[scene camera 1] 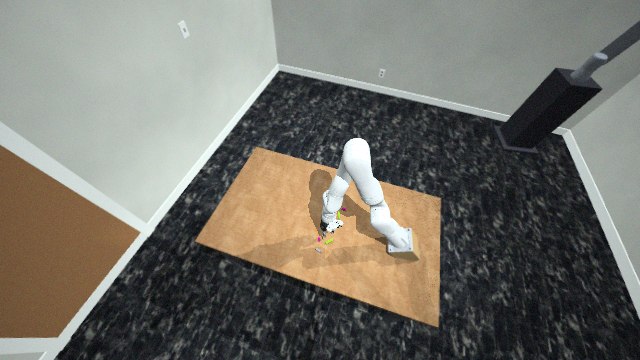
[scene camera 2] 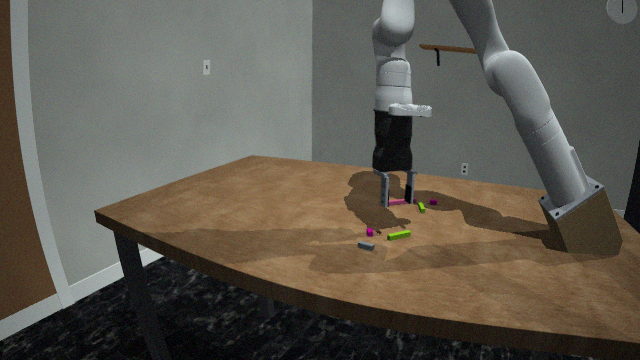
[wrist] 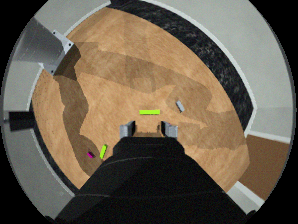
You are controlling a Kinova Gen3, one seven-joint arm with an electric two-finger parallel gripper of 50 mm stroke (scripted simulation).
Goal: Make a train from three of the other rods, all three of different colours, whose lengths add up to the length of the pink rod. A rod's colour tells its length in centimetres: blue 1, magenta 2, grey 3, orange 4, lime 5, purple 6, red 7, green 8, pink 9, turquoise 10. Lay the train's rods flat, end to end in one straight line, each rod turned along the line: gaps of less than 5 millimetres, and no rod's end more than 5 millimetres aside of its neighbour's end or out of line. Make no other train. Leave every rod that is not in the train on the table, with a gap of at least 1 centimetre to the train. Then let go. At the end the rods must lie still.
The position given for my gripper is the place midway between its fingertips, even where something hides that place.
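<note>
My gripper [scene camera 2: 396, 203] is visible. The same gripper [wrist: 148, 126] is visible here too.
</note>
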